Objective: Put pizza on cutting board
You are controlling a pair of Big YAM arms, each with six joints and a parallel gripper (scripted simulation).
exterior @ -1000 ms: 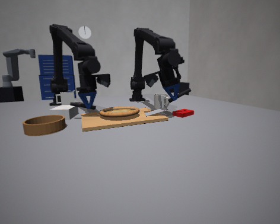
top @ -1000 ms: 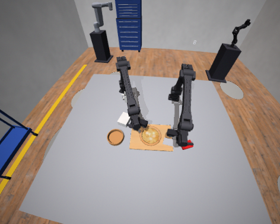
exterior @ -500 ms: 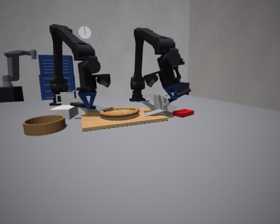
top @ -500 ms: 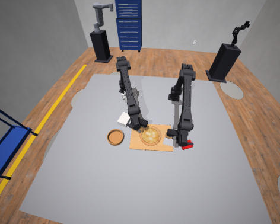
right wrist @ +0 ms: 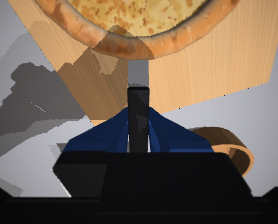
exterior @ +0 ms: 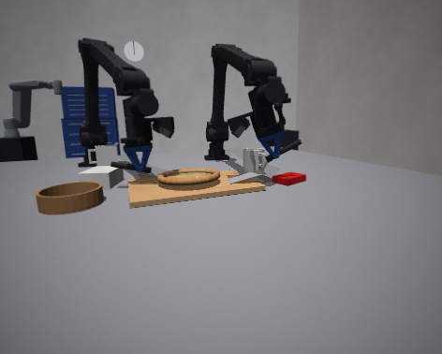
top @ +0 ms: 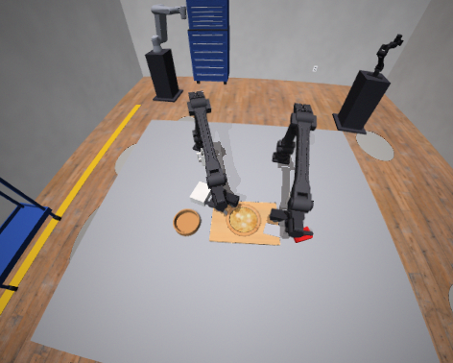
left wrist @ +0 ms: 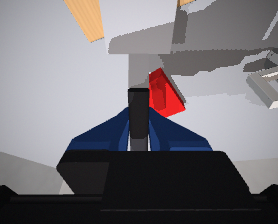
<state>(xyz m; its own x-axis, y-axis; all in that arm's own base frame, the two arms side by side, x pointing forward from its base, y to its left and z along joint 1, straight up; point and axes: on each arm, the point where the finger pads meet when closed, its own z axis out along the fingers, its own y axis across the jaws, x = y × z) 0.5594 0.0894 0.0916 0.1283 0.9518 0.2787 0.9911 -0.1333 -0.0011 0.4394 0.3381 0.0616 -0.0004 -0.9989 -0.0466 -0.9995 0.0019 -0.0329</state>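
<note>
The pizza lies 3 cm ahead of my right hand, 14 cm to the left of it and 3 cm below it. From my right hand the other things lie so: wooden cutting board (2 cm ahead, 15 cm to the left, 5 cm below); wooden bowl (10 cm ahead, 16 cm to the right, 5 cm below).
</note>
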